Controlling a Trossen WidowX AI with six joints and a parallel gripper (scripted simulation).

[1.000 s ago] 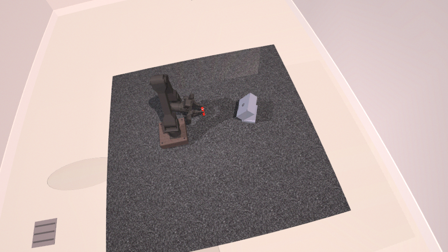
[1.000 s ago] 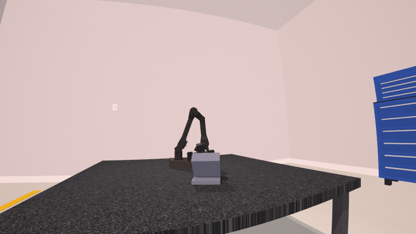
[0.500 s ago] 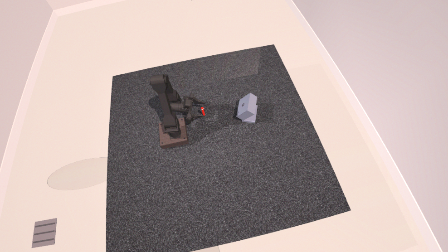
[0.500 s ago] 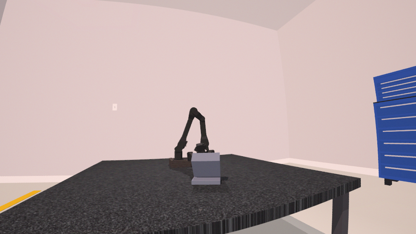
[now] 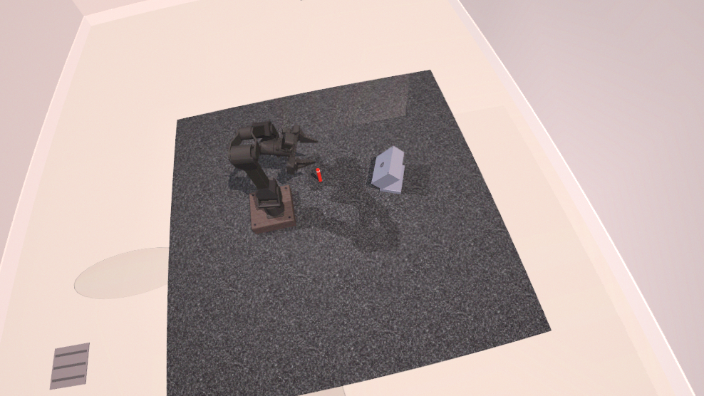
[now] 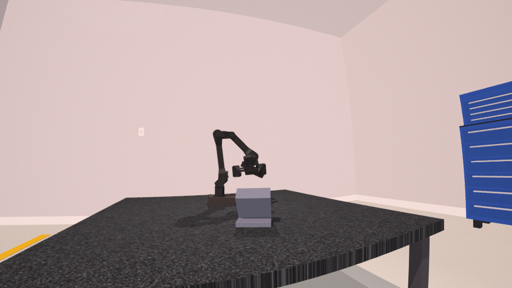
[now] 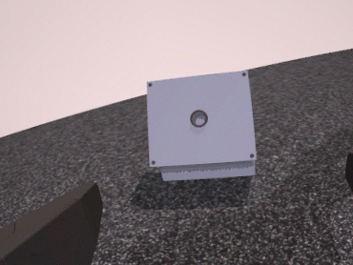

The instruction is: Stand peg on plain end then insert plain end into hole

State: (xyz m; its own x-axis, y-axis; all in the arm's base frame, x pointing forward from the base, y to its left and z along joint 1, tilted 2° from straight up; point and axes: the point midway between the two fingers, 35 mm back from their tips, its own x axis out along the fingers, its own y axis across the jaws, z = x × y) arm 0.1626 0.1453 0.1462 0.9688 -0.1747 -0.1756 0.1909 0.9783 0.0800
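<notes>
Right now my gripper tip is 1 cm past the red peg, 1 cm to the left of it and 13 cm above it. Round my gripper tip: grey sloped panel: 26 cm ahead, 5 cm to the right, 11 cm below.
</notes>
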